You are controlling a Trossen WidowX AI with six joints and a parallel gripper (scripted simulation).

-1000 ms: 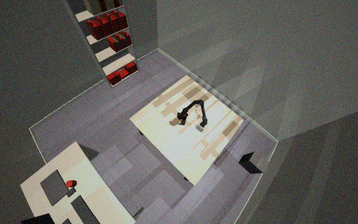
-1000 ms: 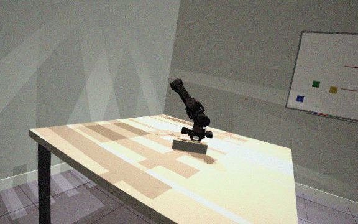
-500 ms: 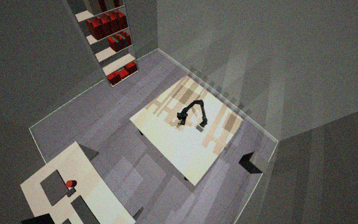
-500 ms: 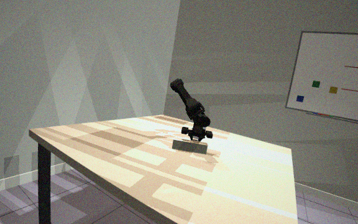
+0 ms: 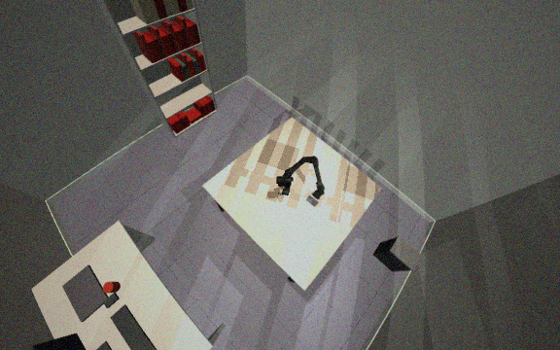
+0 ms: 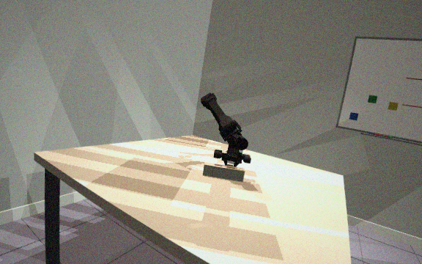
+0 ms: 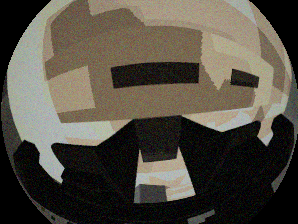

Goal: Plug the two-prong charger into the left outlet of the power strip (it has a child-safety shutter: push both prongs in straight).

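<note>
Right now my gripper tip is 10 mm short of the dark two-prong charger, 10 mm to the right of it and 10 mm below it.
</note>
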